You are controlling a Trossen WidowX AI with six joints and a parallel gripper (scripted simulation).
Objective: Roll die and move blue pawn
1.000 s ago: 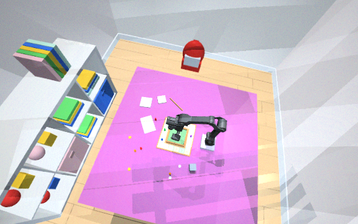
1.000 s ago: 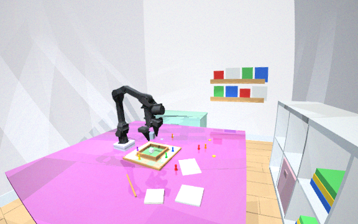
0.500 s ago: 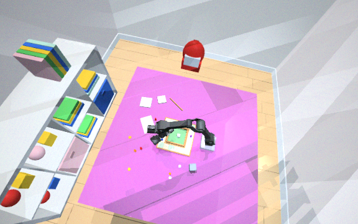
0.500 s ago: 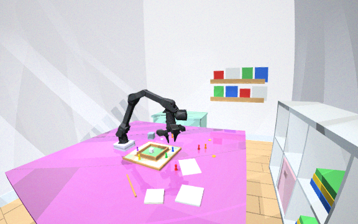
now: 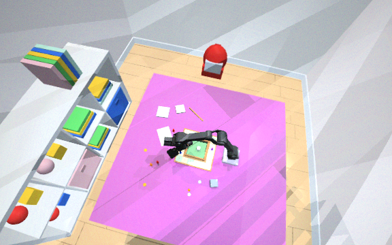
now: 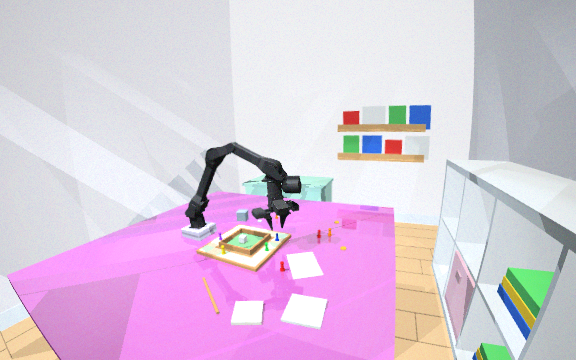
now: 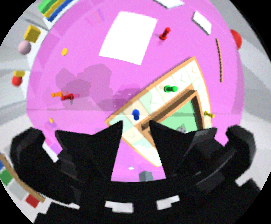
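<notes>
My gripper tip is 40 mm above the blue pawn. Also, from my gripper tip: green pawn: 90 mm to the right, 40 mm below, 20 mm behind; yellow pawn: 170 mm behind, 150 mm to the right, 40 mm below; white die: 140 mm behind, 50 mm to the right, 40 mm below.
</notes>
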